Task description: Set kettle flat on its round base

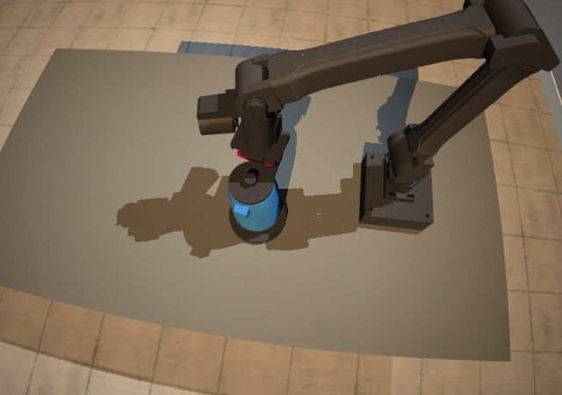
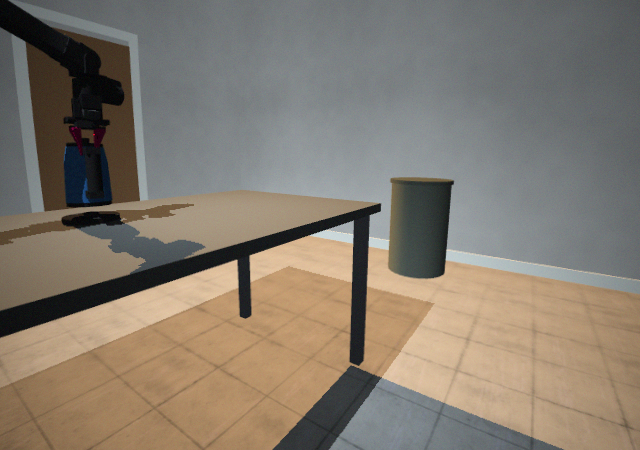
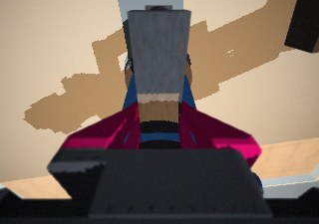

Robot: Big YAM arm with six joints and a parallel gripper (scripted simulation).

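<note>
The blue kettle lies 30 mm to the left of my hand and 60 mm below it. Also, from my hand: kettle base 10 mm ahead, 60 mm to the left, 190 mm below.
</note>
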